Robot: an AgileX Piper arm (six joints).
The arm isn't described. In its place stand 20 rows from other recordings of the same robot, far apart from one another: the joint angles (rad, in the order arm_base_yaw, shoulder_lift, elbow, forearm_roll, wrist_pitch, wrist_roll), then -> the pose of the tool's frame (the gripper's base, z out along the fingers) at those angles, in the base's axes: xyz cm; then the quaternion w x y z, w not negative.
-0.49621, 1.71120, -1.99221, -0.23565, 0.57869, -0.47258 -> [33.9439, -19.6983, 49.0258, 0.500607, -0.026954, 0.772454, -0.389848]
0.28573, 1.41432, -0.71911, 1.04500, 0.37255, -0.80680 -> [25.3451, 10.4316, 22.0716, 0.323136, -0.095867, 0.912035, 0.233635]
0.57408, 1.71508, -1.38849, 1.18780, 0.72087, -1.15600 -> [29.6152, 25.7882, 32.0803, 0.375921, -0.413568, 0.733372, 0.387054]
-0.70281, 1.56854, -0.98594, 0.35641, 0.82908, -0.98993 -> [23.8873, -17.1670, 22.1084, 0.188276, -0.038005, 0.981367, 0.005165]
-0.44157, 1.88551, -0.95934, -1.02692, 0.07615, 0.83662 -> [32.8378, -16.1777, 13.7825, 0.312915, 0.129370, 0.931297, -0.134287]
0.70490, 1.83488, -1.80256, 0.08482, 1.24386, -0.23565 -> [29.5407, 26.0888, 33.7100, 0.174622, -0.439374, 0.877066, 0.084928]
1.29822, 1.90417, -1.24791, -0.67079, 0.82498, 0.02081 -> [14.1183, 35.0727, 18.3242, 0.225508, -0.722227, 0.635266, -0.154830]
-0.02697, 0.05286, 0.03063, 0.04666, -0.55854, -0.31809 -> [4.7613, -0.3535, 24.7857, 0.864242, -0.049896, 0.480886, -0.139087]
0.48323, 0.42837, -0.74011, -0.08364, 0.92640, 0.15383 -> [5.6139, 2.2593, 34.7525, 0.485842, -0.147073, 0.853669, 0.116519]
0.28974, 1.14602, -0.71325, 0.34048, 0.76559, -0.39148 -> [18.9261, 7.8398, 25.3818, 0.231446, -0.233682, 0.935299, 0.130540]
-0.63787, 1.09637, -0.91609, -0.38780, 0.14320, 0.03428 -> [19.4391, -15.0203, 37.0095, 0.538294, 0.128833, 0.771472, -0.313804]
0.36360, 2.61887, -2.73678, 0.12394, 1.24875, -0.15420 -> [51.0837, 20.5801, 22.5125, 0.252153, -0.243203, 0.932422, 0.088662]
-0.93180, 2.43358, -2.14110, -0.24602, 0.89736, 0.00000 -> [30.2842, -43.6650, 16.8617, 0.155776, 0.387045, 0.885931, -0.202621]
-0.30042, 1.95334, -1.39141, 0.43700, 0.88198, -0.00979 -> [38.7695, -8.8980, 19.2460, 0.131026, 0.258410, 0.943158, 0.162819]
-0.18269, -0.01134, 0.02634, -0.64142, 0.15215, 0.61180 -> [5.3766, -1.8325, 19.3894, 0.681415, 0.088535, 0.719075, -0.103758]
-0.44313, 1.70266, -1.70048, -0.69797, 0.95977, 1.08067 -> [32.2992, -20.6317, 38.8607, 0.407818, 0.545476, 0.700516, -0.213113]
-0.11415, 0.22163, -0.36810, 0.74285, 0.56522, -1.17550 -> [5.8307, 2.6498, 28.5069, 0.634578, -0.266095, 0.723402, -0.056522]
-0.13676, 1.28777, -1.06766, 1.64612, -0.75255, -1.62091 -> [26.3864, -9.8920, 38.0071, 0.575417, 0.298617, 0.696192, -0.308286]
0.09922, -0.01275, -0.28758, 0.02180, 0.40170, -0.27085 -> [3.1730, 0.3938, 27.1845, 0.700319, -0.126924, 0.700664, -0.050131]
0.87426, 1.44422, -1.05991, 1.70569, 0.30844, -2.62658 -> [19.2548, 27.2883, 33.3799, 0.606902, -0.667935, 0.416909, 0.108257]
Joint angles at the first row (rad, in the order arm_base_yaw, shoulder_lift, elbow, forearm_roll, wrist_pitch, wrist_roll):
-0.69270 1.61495 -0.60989 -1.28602 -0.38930 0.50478
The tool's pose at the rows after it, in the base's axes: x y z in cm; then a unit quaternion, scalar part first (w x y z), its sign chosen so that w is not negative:
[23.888, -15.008, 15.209, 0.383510, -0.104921, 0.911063, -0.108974]
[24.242, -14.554, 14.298, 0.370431, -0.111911, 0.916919, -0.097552]
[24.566, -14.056, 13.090, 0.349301, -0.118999, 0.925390, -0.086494]
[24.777, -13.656, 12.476, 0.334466, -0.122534, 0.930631, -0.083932]
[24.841, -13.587, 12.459, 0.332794, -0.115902, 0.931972, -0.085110]
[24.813, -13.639, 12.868, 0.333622, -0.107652, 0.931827, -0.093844]
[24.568, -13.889, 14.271, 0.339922, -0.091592, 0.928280, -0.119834]
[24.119, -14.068, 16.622, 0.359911, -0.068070, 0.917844, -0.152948]
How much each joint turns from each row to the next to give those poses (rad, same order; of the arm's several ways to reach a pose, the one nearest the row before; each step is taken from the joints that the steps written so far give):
0.01526 0.01558 -0.00003 -0.00001 0.00442 0.00000
0.02383 0.03076 0.00003 0.00004 0.01143 -0.00002
0.02820 0.03947 0.00000 -0.00004 0.02451 0.00004
0.02422 0.01841 0.00000 0.00674 0.02759 -0.00005
0.00711 0.00001 0.00001 0.01794 0.01118 -0.00003
0.00412 -0.01619 0.00000 0.01820 0.01933 -0.00002
0.00143 -0.05412 -0.00003 0.02859 0.04370 0.00009
-0.00002 -0.08791 0.00001 0.04161 0.04447 0.00172

